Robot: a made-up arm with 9 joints. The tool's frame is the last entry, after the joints.
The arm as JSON. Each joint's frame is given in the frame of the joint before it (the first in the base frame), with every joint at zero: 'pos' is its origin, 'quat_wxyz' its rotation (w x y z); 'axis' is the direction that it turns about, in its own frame. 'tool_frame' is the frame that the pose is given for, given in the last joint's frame.
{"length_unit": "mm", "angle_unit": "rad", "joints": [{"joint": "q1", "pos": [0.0, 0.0, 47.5], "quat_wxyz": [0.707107, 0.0, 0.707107, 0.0], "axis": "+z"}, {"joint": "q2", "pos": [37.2, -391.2, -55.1], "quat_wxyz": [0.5, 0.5, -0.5, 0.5], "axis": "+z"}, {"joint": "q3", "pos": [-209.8, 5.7, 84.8], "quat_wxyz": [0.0, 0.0, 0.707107, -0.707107], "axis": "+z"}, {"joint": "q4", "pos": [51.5, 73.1, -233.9], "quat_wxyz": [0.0, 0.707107, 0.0, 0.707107], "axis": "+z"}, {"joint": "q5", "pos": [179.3, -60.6, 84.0], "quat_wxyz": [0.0, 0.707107, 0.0, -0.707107], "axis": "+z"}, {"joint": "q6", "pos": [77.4, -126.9, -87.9], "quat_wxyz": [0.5, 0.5, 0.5, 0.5], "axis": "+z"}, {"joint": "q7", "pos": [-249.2, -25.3, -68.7], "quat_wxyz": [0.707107, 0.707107, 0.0, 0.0], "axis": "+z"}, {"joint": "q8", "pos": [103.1, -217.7, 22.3], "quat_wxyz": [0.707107, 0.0, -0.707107, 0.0], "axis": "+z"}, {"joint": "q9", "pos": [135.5, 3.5, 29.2], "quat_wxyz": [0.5, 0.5, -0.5, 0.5], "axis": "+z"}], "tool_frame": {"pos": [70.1, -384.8, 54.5], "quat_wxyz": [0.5, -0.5, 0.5, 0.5]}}
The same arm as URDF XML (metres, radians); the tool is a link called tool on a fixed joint. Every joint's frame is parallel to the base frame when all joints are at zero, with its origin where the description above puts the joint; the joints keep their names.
<robot name="arm">
<joint name="q1" type="continuous"><parent link="base_link"/><child link="link1"/><origin xyz="0 0 0.0475"/><axis xyz="1 0 0"/></joint>
<joint name="q2" type="continuous"><parent link="link1"/><child link="link2"/><origin xyz="-0.0551 -0.3912 -0.0372"/><axis xyz="0 -1 0"/></joint>
<joint name="q3" type="continuous"><parent link="link2"/><child link="link3"/><origin xyz="-0.2098 -0.0848 0.0057"/><axis xyz="0 0 -1"/></joint>
<joint name="q4" type="continuous"><parent link="link3"/><child link="link4"/><origin xyz="-0.0515 0.0731 0.2339"/><axis xyz="-1 0 0"/></joint>
<joint name="q5" type="continuous"><parent link="link4"/><child link="link5"/><origin xyz="-0.084 0.0606 -0.1793"/><axis xyz="0 0 1"/></joint>
<joint name="q6" type="continuous"><parent link="link5"/><child link="link6"/><origin xyz="0.0774 -0.1269 -0.0879"/><axis xyz="1 0 0"/></joint>
<joint name="q7" type="continuous"><parent link="link6"/><child link="link7"/><origin xyz="-0.0687 -0.2492 -0.0253"/><axis xyz="0 0 -1"/></joint>
<joint name="q8" type="continuous"><parent link="link7"/><child link="link8"/><origin xyz="-0.2177 0.1031 -0.0223"/><axis xyz="0 -1 0"/></joint>
<joint name="q9" type="continuous"><parent link="link8"/><child link="link9"/><origin xyz="0.0035 -0.0292 -0.1355"/><axis xyz="-1 0 0"/></joint>
<joint name="tool_fixed" type="fixed"><parent link="link9"/><child link="tool"/><origin xyz="-0.0545 -0.0701 -0.3848"/></joint>
<link name="base_link"/>
<link name="link1"/>
<link name="link2"/>
<link name="link3"/>
<link name="link4"/>
<link name="link5"/>
<link name="link6"/>
<link name="link7"/>
<link name="link8"/>
<link name="link9"/>
<link name="tool"/>
</robot>

